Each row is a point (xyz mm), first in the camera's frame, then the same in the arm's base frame.
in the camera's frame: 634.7 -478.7 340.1
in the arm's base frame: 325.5 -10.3 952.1
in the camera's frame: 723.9 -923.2 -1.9
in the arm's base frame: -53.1 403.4 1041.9
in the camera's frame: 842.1 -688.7 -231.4
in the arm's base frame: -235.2 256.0 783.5
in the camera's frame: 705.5 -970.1 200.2
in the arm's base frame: 78.0 368.4 1199.9
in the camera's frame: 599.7 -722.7 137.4
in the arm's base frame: 170.8 268.7 959.5
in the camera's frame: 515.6 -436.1 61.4
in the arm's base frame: 247.5 133.4 693.4
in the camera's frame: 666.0 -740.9 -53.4
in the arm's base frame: -3.0 320.9 868.8
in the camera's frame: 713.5 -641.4 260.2
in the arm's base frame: 181.2 98.0 1032.8
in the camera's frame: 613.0 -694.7 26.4
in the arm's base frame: 96.9 284.5 872.4
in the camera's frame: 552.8 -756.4 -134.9
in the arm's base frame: 26.5 426.6 781.3
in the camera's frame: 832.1 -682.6 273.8
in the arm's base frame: 92.5 58.0 1113.3
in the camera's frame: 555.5 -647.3 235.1
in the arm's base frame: 281.7 198.9 959.7
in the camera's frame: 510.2 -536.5 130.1
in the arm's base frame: 273.2 183.3 801.5
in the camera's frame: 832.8 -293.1 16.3
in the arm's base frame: 13.8 -128.3 692.4
